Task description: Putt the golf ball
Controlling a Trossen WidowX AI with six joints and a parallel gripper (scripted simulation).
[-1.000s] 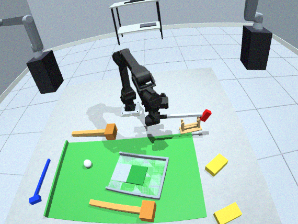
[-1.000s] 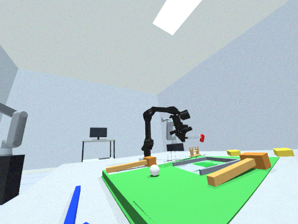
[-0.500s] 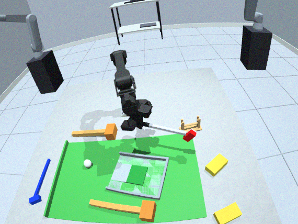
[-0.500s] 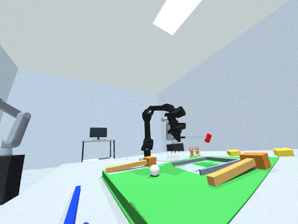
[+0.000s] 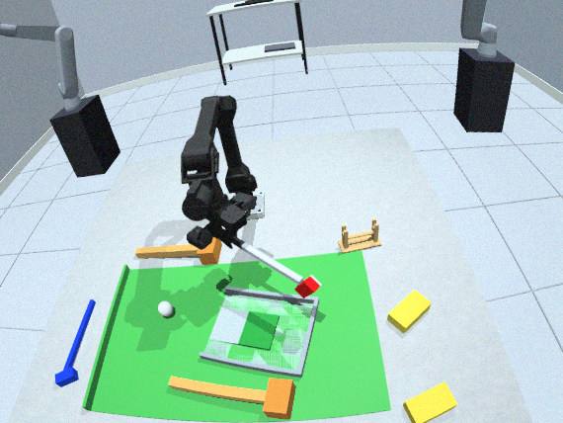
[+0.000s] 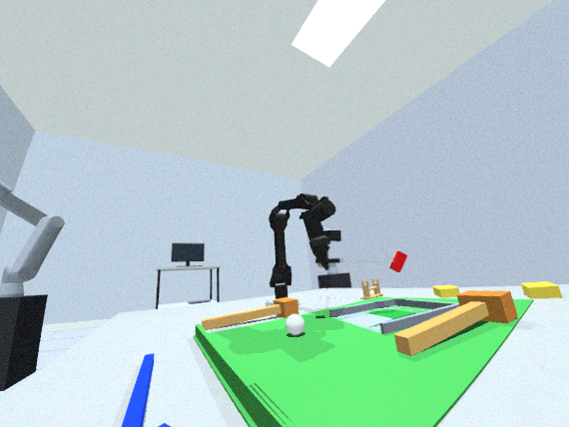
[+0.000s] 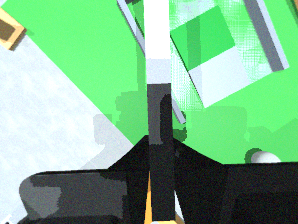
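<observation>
Right now the red putter is 100 mm to the left of my gripper tip, 60 mm ahead of it and 20 mm above it. Round my gripper tip: blue putter: 470 mm to the right, 270 mm ahead, 120 mm below; white golf ball: 200 mm to the right, 130 mm ahead, 110 mm below; wooden rack: 320 mm to the left, 120 mm behind, 100 mm below.
</observation>
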